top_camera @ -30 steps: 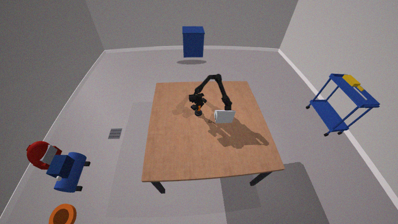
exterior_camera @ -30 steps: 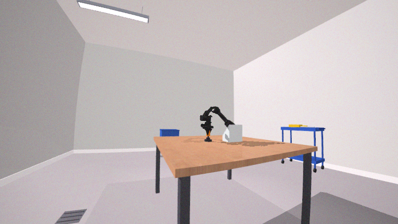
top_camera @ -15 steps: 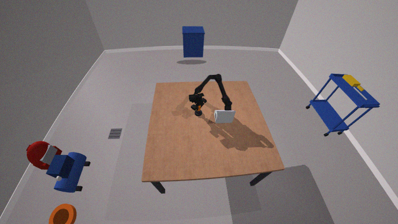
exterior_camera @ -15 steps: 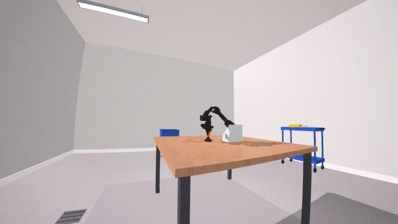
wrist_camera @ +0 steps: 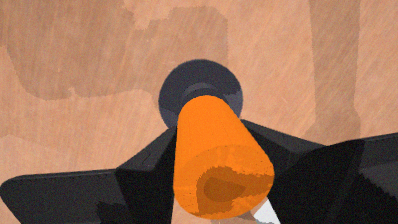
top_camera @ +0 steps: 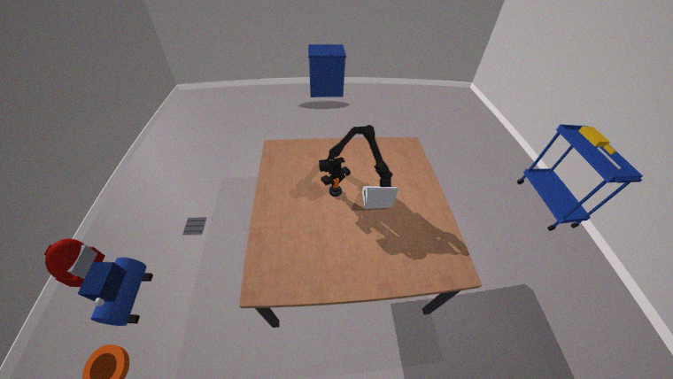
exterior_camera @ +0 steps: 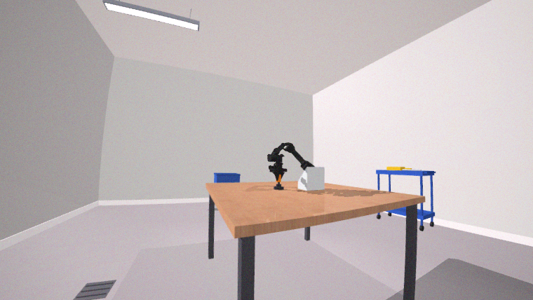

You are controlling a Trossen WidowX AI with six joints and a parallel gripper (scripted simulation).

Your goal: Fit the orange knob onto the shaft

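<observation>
Right now the orange knob is 2 cm above my gripper tip. Round my gripper tip: dark round pedestal 4 cm below.
</observation>
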